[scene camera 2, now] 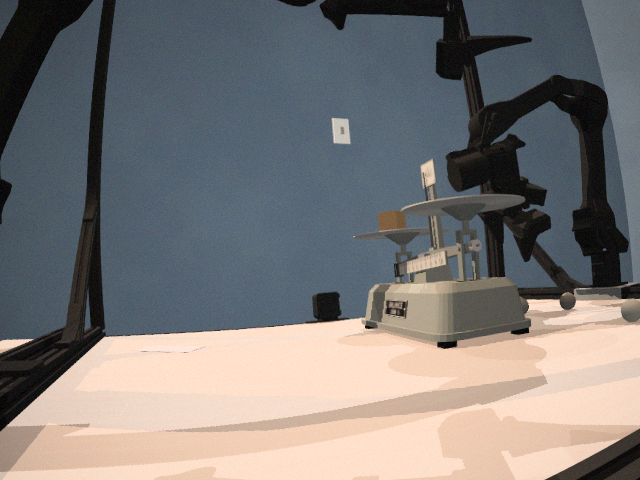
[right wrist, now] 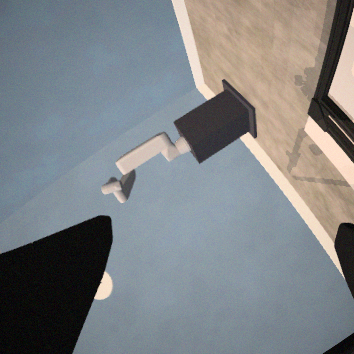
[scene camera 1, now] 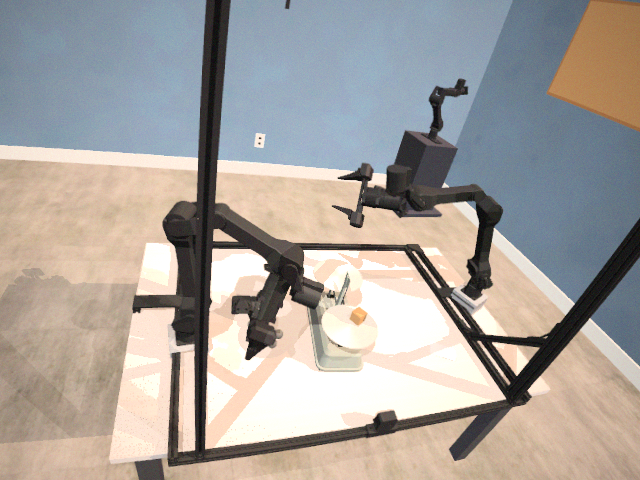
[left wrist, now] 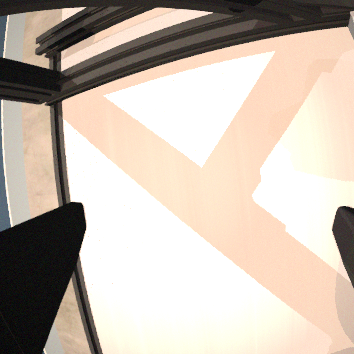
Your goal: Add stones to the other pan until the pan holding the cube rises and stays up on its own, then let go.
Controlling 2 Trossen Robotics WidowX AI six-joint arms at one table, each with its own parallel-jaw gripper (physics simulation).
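Frame: origin at the left arm's base, x ahead, y left, z up, level; metres.
Seen in the pictures: left gripper, fingertip midpoint: (scene camera 2: 513,252) (scene camera 1: 247,350) (left wrist: 215,218); right gripper, fingertip midpoint: (right wrist: 230,233) (scene camera 1: 334,192); left arm's base, origin of the base link: (scene camera 2: 607,285) (scene camera 1: 188,335); right arm's base, origin of the base link: (scene camera 1: 471,292).
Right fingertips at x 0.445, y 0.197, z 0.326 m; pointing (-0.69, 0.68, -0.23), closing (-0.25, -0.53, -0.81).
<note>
Offsets run from my right fingertips to a thing's top centre. "spot": to the spot under its first point.
An orange cube @[dx -0.029, dy -0.332, dz -0.174 m] (scene camera 1: 358,315) (scene camera 2: 391,220) sits on one pan @[dx -0.056, dy -0.346, dz -0.204 m] (scene camera 1: 343,335) (scene camera 2: 369,235) of the grey-green balance @[dx -0.034, dy -0.254, dz -0.115 m] (scene camera 1: 338,362) (scene camera 2: 449,310). The beam slopes down toward the cube's pan in scene camera 2. The other pan @[spot: dx +0.031, dy -0.175, dz -0.192 m] (scene camera 1: 352,276) (scene camera 2: 465,205) is higher, and no stone shows on it. Round grey stones @[dx -0.199, dy -0.233, dz -0.320 m] (scene camera 1: 278,333) @[dx -0.264, dy -0.182, dz -0.320 m] (scene camera 2: 567,300) @[dx -0.153, dy -0.019, dz -0.320 m] (scene camera 2: 630,310) lie on the table; two show close beside the left gripper in scene camera 1. My left gripper (scene camera 1: 251,353) (left wrist: 215,218) is open, low over the table, left of the balance. My right gripper (scene camera 1: 335,192) (right wrist: 230,233) is open, high up, away from the stones.
Black frame rails (scene camera 1: 289,441) border the table, and a dark upright post (scene camera 1: 206,155) stands at its left. A small black box @[spot: dx -0.043, dy -0.571, dz -0.294 m] (scene camera 1: 385,420) (scene camera 2: 326,305) is on the front rail in scene camera 1. A dark pedestal (scene camera 1: 423,160) (right wrist: 215,125) with a small arm stands beyond the table.
</note>
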